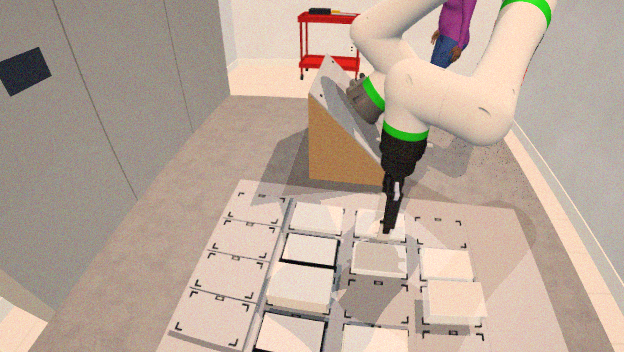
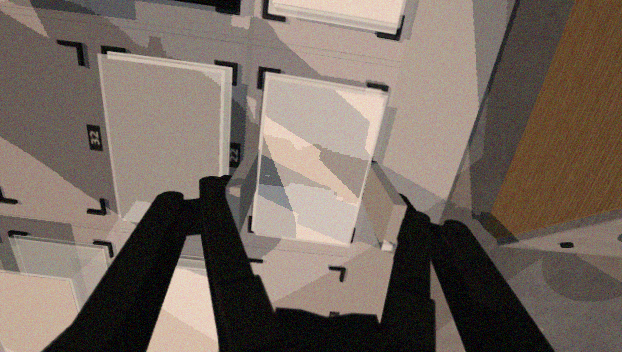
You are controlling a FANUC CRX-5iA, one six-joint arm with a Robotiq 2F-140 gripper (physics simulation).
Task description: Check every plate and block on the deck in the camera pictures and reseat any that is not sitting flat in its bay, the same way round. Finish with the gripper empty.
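Places are measured from the arm's base along level axes (x ahead, y left, z up), in centimetres.
Pixels of known places: gripper, fingertip midpoint: (image 1: 382,225) (image 2: 312,173); arm's base, origin of the base link: (image 1: 360,105).
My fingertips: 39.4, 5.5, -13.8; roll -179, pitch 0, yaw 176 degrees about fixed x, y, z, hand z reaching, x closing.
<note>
Ahead of a thing's pixels: the offset from my fingertips to its top centre, as dx, dy, dz. Level surfaces: height alone.
My gripper (image 1: 388,231) (image 2: 312,173) points down at the back of the deck @(dz -0.4) (image 1: 510,260), shut on a pale plate @(+0.0, -0.5, +1.1) (image 1: 367,222) (image 2: 320,120) by its long edges. The plate lies within its bay's corner marks and looks flat; its underside is hidden. A second plate @(+10.7, -1.4, +1.0) (image 1: 379,259) (image 2: 165,130) sits in the bay in front of it. At the right, a thick pale block @(+22.8, +14.0, +3.8) (image 1: 455,300) (image 2: 35,310) sits high and overhangs its bay marks to the right. Another plate @(+12.1, +14.9, +1.0) (image 1: 446,264) (image 2: 192,305) lies behind that block.
A left column holds several pale pieces, including a back plate @(-1.3, -16.9, +1.0) (image 1: 316,218) (image 2: 340,10), a black-edged one @(+9.4, -17.8, +1.0) (image 1: 310,249) and a thick block @(+20.1, -18.7, +3.8) (image 1: 300,286). A wooden wedge (image 1: 337,145) (image 2: 560,115) with a sloping grey face stands behind the deck. A red cart (image 1: 327,19) stands farther back.
</note>
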